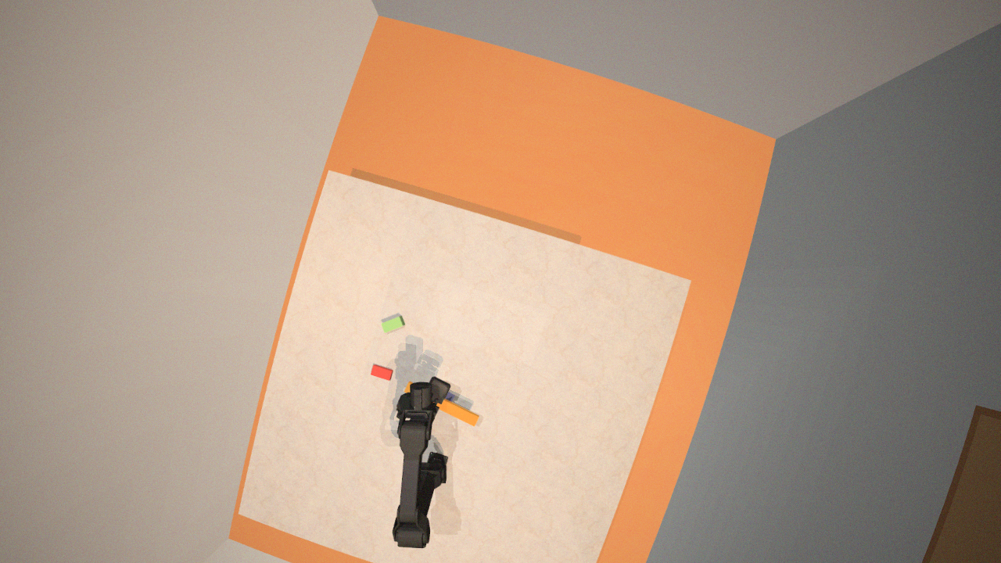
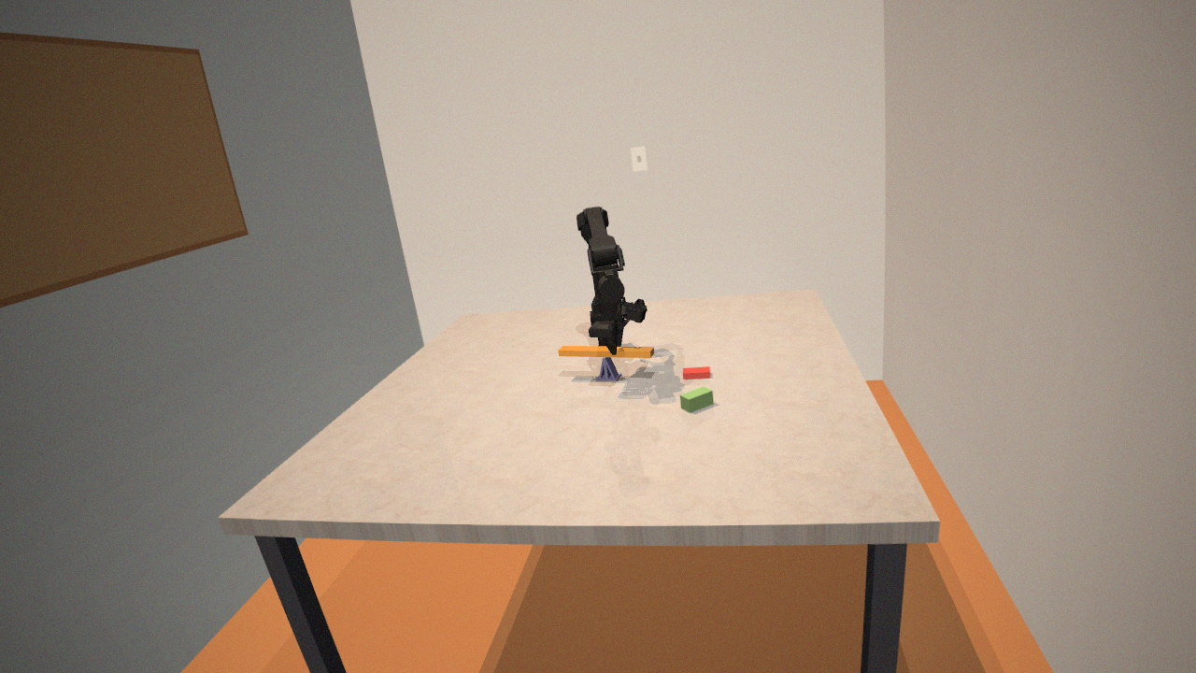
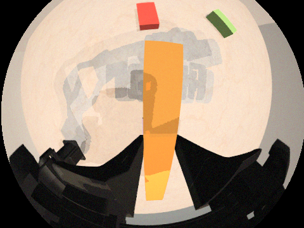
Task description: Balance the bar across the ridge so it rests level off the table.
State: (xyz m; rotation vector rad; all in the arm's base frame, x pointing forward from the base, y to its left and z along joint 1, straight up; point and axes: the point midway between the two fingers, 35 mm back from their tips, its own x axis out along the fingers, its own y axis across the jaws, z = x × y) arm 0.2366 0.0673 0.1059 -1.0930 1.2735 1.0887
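The long orange bar lies 3 cm to the right of my gripper tip. From my gripper tip the other things lie so: green block 18 cm ahead, 20 cm to the left, 6 cm below; red block 1 cm ahead, 20 cm to the left, 6 cm below.
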